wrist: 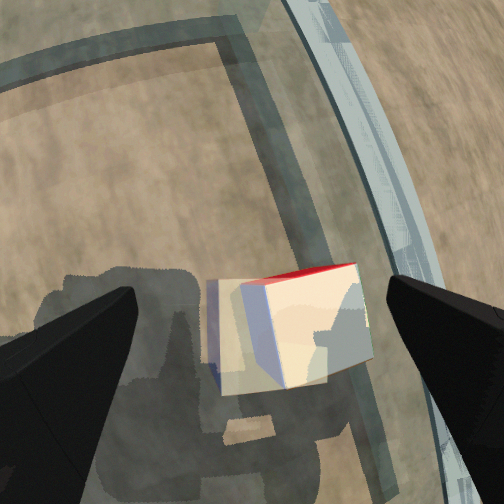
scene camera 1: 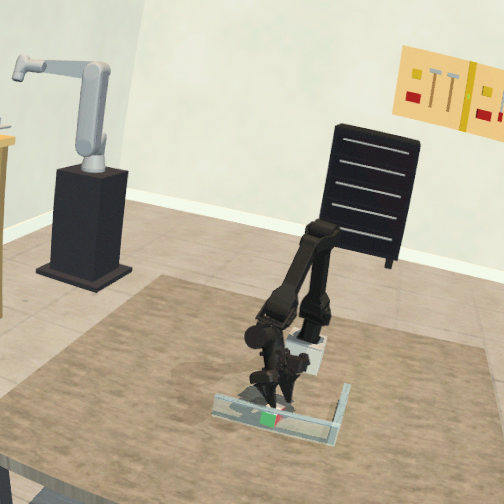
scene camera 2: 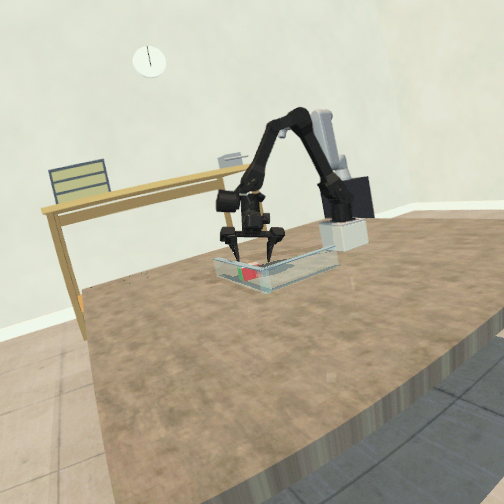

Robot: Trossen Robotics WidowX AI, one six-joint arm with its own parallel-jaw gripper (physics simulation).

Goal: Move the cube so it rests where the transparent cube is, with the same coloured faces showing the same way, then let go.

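Observation:
The cube [wrist: 300, 330] lies on the table inside a low glass-walled frame [scene camera 1: 290, 418], overlapping the pale transparent cube [wrist: 235, 340]. In the wrist view its top looks cream, with a red edge at the back and a blue edge at the left. In the scene views it shows red and green [scene camera 1: 270, 418] and red [scene camera 2: 250, 271]. My gripper [wrist: 260, 330] [scene camera 1: 272, 388] [scene camera 2: 250, 240] is open, its two dark fingers apart on either side of the cube and not touching it. It hovers just above the cube.
The glass frame's wall [wrist: 390, 170] curves close by on the right of the cube. The arm's white base block [scene camera 1: 308, 355] stands behind the frame. A wooden bench [scene camera 2: 140, 195], a second grey arm on a black pedestal [scene camera 1: 85, 180] and a black rack [scene camera 1: 372, 195] stand farther off.

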